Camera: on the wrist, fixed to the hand. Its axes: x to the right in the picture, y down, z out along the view.
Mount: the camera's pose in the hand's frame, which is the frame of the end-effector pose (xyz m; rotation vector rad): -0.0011 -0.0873 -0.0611 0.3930 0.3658 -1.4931
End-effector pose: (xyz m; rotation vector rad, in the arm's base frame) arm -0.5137 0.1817 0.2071 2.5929 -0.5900 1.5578
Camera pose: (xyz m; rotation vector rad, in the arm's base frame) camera -0.5347 0.2777 0.2484 1.7504 1.4317 1.3838
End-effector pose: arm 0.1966 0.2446 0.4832 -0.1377 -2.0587 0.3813
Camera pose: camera 0.2553 0.1748 0.5384 1.3711 -1.2149 -0.1918
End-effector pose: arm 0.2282 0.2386 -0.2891 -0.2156 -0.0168 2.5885
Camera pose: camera 0.2837 0.3108 -0.3445 -0.3420 0.3281 1.0143
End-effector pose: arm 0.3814 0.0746 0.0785 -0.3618 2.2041 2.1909
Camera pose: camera 0.4068 0.0150 -0.0061 -1.7054 1.3829 0.8777
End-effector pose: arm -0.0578 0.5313 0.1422 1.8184 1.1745 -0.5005
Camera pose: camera -0.1422 0.5959 0.1349 -0.9496 -2.6536 1.2395
